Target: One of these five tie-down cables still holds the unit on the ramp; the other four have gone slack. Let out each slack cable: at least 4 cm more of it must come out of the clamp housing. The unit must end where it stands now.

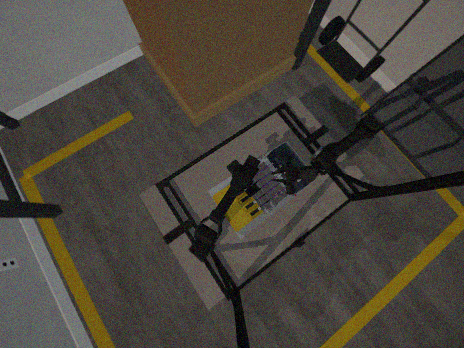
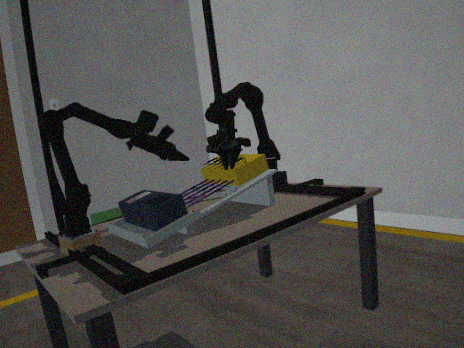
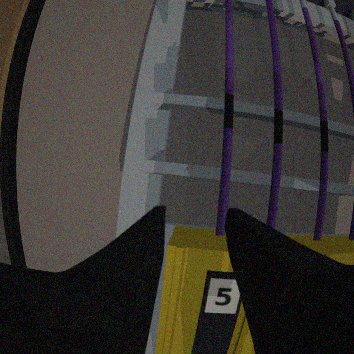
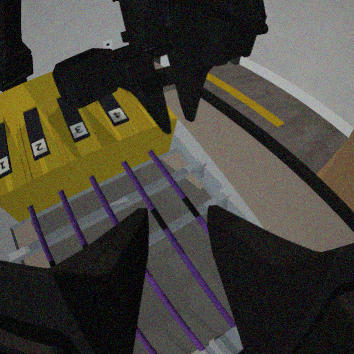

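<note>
The yellow clamp housing (image 1: 240,220) (image 2: 252,172) (image 3: 190,240) (image 4: 150,142) sits at the ramp's high end. Its numbered dark strips include strip 5 (image 3: 223,296) and strip 4 (image 4: 117,114). Five purple cables run towards the dark unit (image 1: 286,154) (image 2: 155,210), low on the pale ramp (image 2: 212,204) (image 3: 132,190). My left gripper (image 2: 230,167) (image 3: 195,216) (image 4: 178,125) is open and empty above the housing's cable-side edge by strip 5; cable 5 (image 3: 228,65) shows beyond its fingertips. My right gripper (image 2: 188,159) (image 4: 177,216) is open and empty above the cables; cable 4 (image 4: 185,255) shows between its fingers. Slack is hard to judge.
A black frame (image 2: 210,258) runs around the table (image 2: 335,197). A green block (image 2: 106,216) lies behind the unit. Cables 1, 2 and 3 run close beside cable 4. The two grippers are near each other over the ramp. A large brown box (image 1: 225,50) stands beyond the table.
</note>
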